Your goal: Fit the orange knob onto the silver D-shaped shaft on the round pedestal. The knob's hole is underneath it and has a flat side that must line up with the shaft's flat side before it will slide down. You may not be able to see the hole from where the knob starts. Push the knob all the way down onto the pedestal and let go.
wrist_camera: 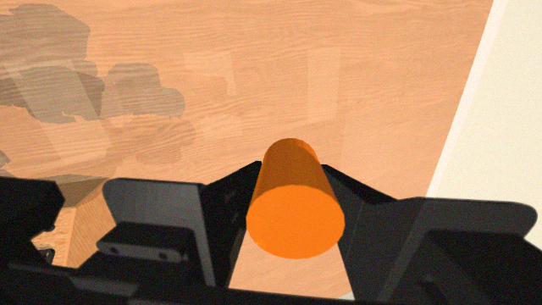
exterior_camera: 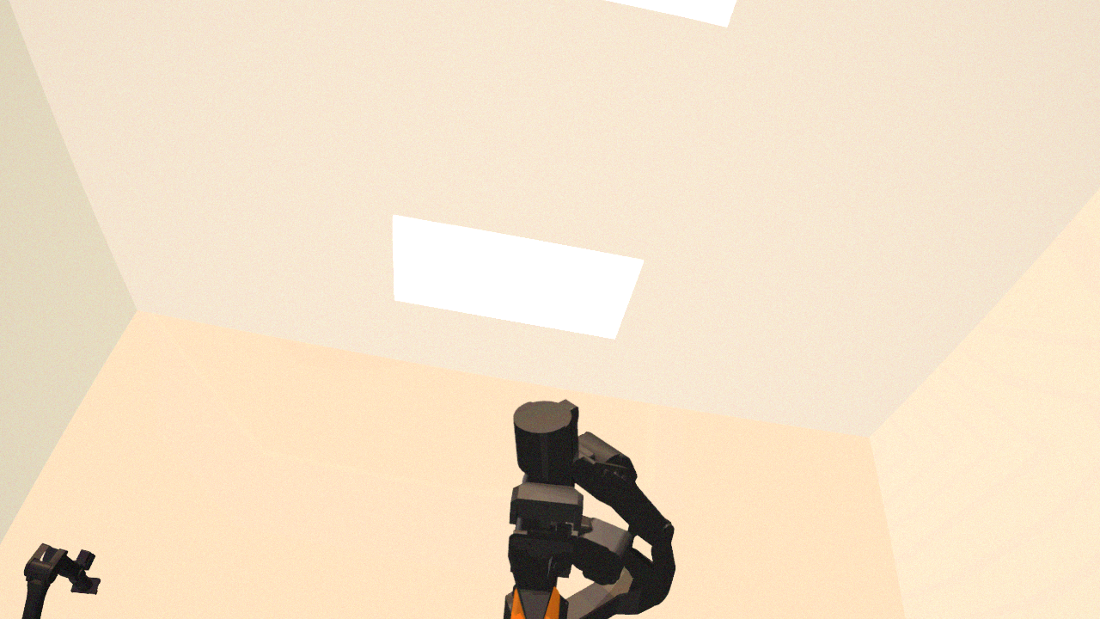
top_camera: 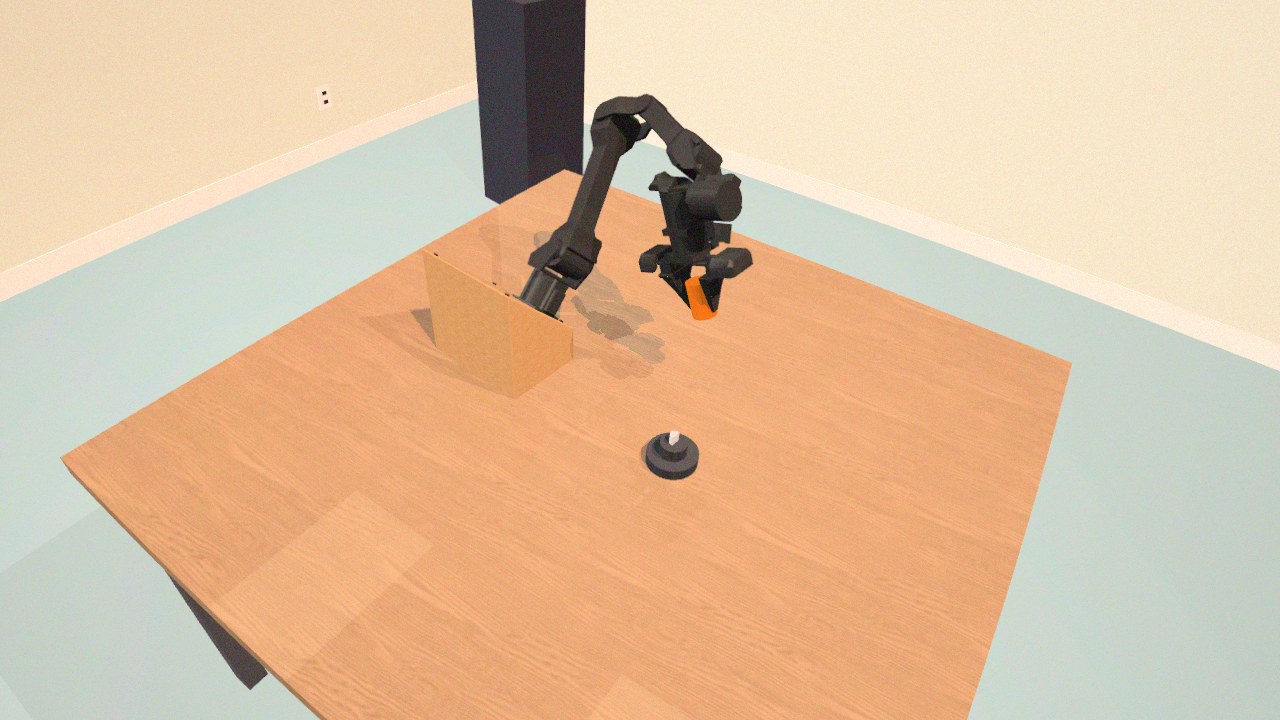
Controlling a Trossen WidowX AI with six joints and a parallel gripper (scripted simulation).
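Right now my gripper tip is 10 mm past the orange knob and 30 mm below it. Round my gripper tip: round dark pedestal: 80 mm ahead, 150 mm to the right, 150 mm below.
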